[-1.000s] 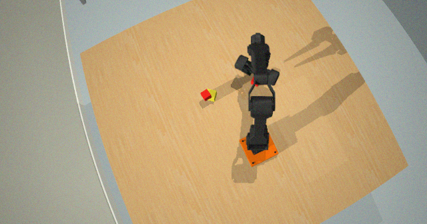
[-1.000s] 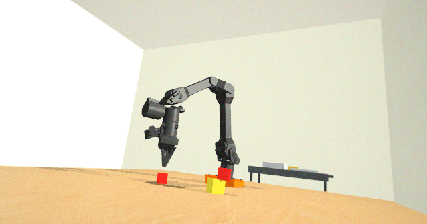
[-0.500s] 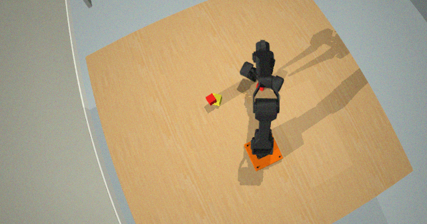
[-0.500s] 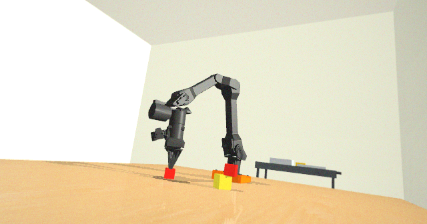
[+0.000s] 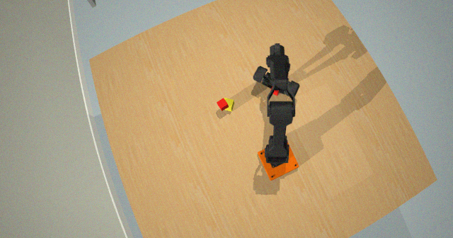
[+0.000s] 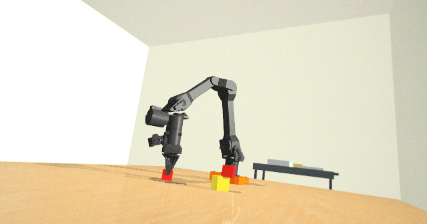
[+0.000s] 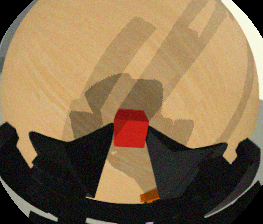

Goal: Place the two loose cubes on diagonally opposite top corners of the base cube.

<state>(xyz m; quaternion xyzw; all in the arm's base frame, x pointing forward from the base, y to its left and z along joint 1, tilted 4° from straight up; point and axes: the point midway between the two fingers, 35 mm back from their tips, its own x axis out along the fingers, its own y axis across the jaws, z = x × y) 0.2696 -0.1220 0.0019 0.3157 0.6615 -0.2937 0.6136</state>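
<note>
The yellow cube lies 21 cm to the left of my gripper tip and 2 cm ahead of it.
</note>
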